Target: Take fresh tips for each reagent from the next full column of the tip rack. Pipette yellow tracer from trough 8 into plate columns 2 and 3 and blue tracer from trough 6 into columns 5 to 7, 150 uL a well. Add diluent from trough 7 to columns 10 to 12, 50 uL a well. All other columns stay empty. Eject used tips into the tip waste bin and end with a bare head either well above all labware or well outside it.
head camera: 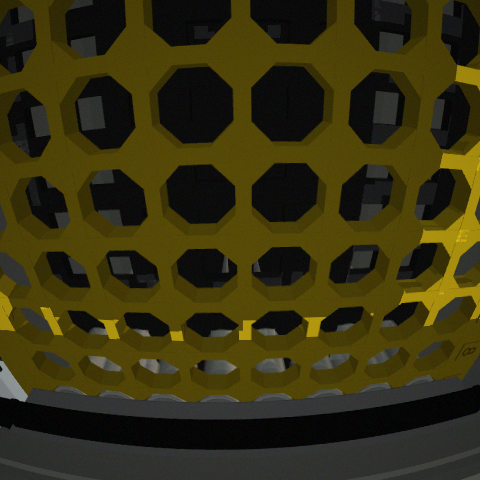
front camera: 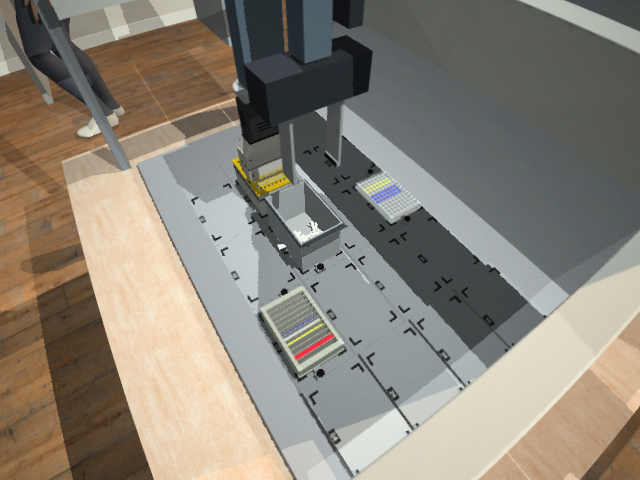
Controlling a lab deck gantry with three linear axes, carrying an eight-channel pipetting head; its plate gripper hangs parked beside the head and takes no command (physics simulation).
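The pipetting head (front camera: 261,150) is down at the yellow tip rack (front camera: 238,166) (head camera: 242,196), its lower end close to or touching the rack. In the head view the near columns are empty holes; pale tip rims show along the rack's lower edge, past the label 8. Whether tips sit on the head is hidden. The parked plate gripper (front camera: 313,171) hangs beside the head, its two paddles apart with nothing between. The plate (front camera: 402,210) shows two yellow and three blue columns. The trough rack (front camera: 321,358) shows blue, whitish, yellow and red strips. The waste bin (front camera: 321,253) holds white tips.
The waste bin stands directly in front of the tip rack, its rim near one gripper paddle. A small white object (front camera: 281,247) shows beside the bin's left wall. A pale frame edge (front camera: 568,356) crosses the lower right of the front view.
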